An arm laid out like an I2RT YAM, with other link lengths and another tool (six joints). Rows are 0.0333 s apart.
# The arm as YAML. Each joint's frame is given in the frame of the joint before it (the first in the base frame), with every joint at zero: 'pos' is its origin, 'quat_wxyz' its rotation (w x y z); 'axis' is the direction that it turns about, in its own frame. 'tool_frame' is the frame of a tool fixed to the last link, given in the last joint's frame.
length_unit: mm
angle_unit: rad
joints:
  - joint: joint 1
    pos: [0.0, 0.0, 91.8]
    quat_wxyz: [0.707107, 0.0, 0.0, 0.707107]
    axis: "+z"
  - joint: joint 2
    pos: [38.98, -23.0, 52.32]
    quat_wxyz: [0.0, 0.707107, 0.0, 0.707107]
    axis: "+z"
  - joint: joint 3
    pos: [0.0, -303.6, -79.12]
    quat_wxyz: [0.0, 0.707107, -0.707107, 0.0]
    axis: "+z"
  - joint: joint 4
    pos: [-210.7, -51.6, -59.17]
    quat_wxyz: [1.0, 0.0, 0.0, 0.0]
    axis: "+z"
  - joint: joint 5
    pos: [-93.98, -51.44, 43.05]
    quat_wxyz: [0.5, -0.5, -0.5, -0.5]
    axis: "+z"
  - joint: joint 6
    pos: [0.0, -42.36, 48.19]
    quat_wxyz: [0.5, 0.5, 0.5, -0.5]
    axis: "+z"
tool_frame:
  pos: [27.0, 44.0, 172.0]
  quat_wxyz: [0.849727, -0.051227, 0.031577, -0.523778]
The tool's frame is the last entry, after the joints.
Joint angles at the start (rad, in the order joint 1, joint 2, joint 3, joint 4, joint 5, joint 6): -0.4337, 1.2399, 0.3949, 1.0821, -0.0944, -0.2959
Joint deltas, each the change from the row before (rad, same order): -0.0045, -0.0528, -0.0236, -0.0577, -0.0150, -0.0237; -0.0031, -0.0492, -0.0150, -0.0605, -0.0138, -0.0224; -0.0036, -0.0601, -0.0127, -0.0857, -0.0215, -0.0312; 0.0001, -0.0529, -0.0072, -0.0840, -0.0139, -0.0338; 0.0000, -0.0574, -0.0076, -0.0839, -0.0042, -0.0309; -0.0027, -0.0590, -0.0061, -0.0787, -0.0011, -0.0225; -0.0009, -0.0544, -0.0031, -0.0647, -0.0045, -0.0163; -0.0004, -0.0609, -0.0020, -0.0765, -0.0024, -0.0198; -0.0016, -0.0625, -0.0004, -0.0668, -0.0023, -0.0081; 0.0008, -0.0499, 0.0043, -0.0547, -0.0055, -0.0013; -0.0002, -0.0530, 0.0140, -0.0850, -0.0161, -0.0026; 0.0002, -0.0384, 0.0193, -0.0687, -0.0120, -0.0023
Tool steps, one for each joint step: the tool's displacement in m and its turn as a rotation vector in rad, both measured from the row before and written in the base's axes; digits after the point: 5 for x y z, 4 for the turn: -0.00679, 0.00583, -0.00791, -0.0128, 0.0348, 0.0049; -0.00548, 0.00555, -0.00671, -0.0121, 0.0319, 0.0061; -0.00528, 0.00756, -0.00972, -0.0161, 0.0454, 0.0126; -0.00407, 0.00686, -0.00973, -0.0172, 0.0450, 0.0097; -0.00628, 0.00544, -0.00915, -0.0152, 0.0395, 0.0015; -0.00787, 0.00404, -0.00720, -0.0105, 0.0296, -0.0029; -0.00719, 0.00497, -0.00363, -0.0100, 0.0167, 0.0030; -0.00796, 0.00522, -0.00515, -0.0114, 0.0213, 0.0015; -0.00907, 0.00475, -0.00178, -0.0058, 0.0065, 0.0006; -0.00669, 0.00489, -0.00002, -0.0011, 0.0008, 0.0063; -0.00562, 0.00662, -0.00379, 0.0053, 0.0169, 0.0159; -0.00432, 0.00513, -0.00040, 0.0027, 0.0104, 0.0122
